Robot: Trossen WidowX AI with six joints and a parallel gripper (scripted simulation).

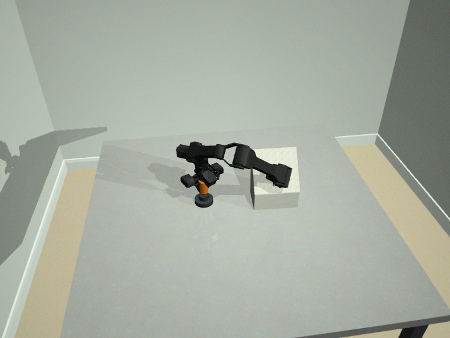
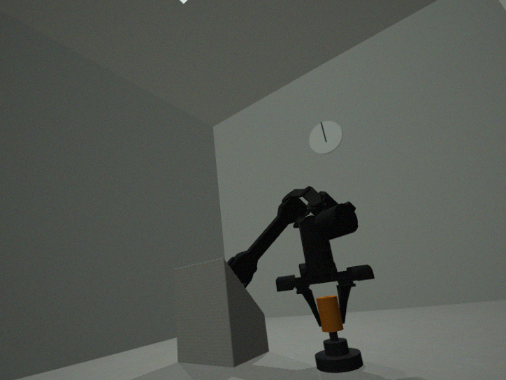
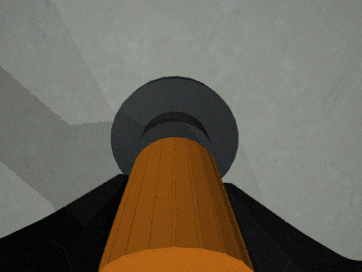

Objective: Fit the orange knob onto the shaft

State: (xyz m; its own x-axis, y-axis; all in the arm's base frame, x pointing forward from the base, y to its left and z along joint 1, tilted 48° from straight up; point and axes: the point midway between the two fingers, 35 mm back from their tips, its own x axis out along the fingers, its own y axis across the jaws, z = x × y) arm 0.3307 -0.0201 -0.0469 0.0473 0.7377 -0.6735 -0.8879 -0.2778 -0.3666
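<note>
Now: the orange knob 20 mm above my gripper tip. The rest, counted from my gripper tip: dark pedestal: 40 mm below.
</note>
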